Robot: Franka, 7 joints.
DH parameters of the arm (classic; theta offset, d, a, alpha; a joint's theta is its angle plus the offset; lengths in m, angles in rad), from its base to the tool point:
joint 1: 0 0.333 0 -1.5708
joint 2: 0 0 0 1.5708
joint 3: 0 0.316 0.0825 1.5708
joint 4: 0 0 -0.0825 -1.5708
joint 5: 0 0.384 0 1.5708
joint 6: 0 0 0.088 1.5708
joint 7: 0 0.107 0 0
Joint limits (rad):
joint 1: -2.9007..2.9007
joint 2: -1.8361..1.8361
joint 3: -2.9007..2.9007
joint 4: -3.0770..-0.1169
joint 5: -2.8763..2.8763
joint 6: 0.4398..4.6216
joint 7: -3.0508..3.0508
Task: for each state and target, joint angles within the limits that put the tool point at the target. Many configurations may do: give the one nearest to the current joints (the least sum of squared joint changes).
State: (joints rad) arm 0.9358 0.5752 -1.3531 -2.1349 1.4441 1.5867 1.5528
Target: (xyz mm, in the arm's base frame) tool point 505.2 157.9 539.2
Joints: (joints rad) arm 1.1782 0.0155 -1.1234 -1.9606 1.4445 1.2729 1.5528
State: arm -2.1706 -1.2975 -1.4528 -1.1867 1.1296 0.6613 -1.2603
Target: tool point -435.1 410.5 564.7
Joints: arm -1.6121 -1.2853 -1.5986 -1.2961 1.1153 0.8987 -1.2603
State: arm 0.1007 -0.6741 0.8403 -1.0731 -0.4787 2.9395 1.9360
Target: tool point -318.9 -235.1 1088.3
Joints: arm 0.9091 -0.7663 0.3306 -0.6332 -0.3420 2.9109 1.9360
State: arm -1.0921 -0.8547 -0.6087 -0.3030 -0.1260 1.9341 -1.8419
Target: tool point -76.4 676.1 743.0
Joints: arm -1.5977 -1.1960 -0.5521 -0.1169 -0.0884 1.5297 -1.8419
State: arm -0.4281 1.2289 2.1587 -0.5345 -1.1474 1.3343 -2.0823
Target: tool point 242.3 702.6 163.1
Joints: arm 0.6266 1.8170 1.7870 -0.8832 -1.1445 1.4288 -2.0823
